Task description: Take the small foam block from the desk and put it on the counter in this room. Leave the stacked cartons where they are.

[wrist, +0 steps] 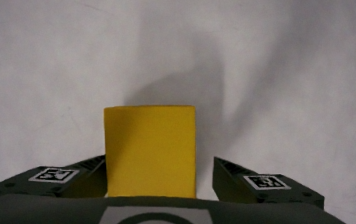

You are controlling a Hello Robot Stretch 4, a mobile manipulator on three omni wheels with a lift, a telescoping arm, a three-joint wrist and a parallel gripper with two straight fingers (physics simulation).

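Frame: origin at the robot's base, x right, y back, z down, level; centimetres.
Where they show: gripper, fingertip midpoint: (163, 170).
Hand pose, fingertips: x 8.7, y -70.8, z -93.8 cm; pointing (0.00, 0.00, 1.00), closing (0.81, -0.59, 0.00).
After its pixels a point has its place.
The small foam block (151, 151) {y -72.1, x 6.7, z -96.7 cm} is a yellow, square-faced block in the lower middle of the wrist view. It is on a pale grey surface. My gripper (163, 170) {y -70.8, x 8.7, z -93.8 cm} is open, with one dark finger on each side of the block. The left finger is very close to the block's left side; whether it touches cannot be told. A gap shows between the block's right side and the right finger. The block's near edge is hidden behind the gripper body. The stacked cartons and the counter do not show in this view.
The pale grey surface (60, 75) {y -71.2, x -3.1, z -92.2 cm} spreads around the block and beyond it. Soft shadows fall on it behind and to the right of the block.
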